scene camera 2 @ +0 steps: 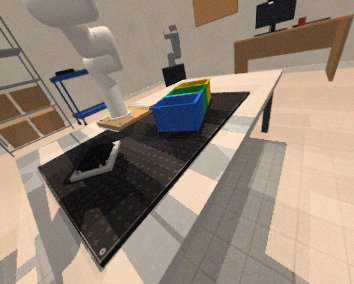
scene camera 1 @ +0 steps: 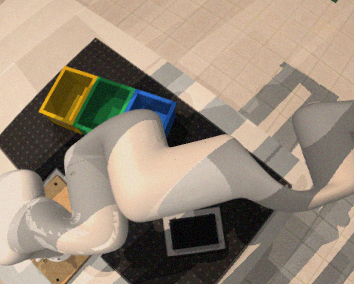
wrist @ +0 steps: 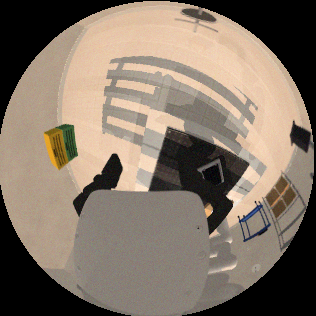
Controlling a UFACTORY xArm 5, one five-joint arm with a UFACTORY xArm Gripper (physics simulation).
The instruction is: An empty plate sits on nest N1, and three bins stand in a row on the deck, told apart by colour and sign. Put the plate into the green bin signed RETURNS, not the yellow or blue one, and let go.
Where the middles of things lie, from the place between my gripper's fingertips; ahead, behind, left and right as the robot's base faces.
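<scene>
Positions relative to my hand: black plate (scene camera 1: 196, 231) far behind, a fair way below and a fair way to the left; nest N1 (scene camera 1: 170, 252) 32 cm behind, 24 cm below and 10 cm to the left.
</scene>
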